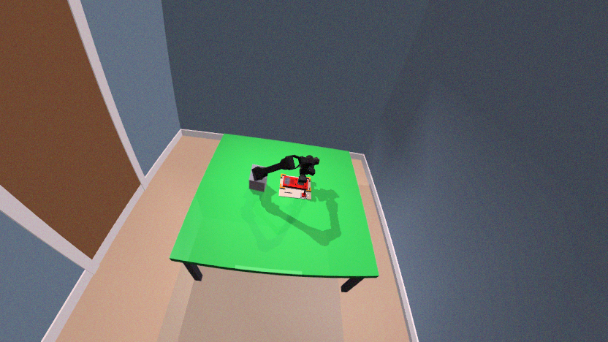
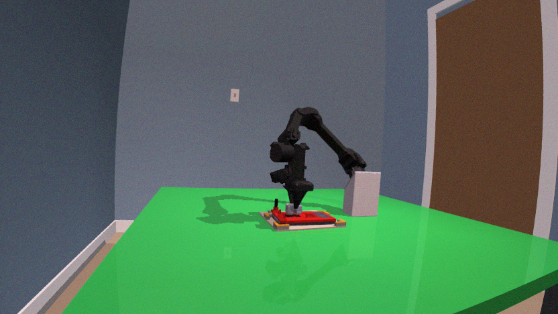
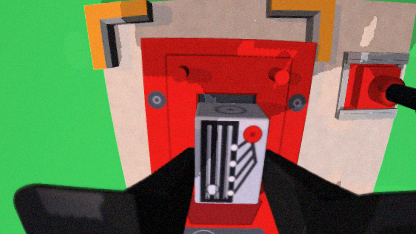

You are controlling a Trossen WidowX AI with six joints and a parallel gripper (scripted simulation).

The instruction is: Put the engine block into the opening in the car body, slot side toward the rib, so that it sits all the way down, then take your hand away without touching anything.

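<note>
Now: the engine block 10 mm below my gripper tip.
</note>
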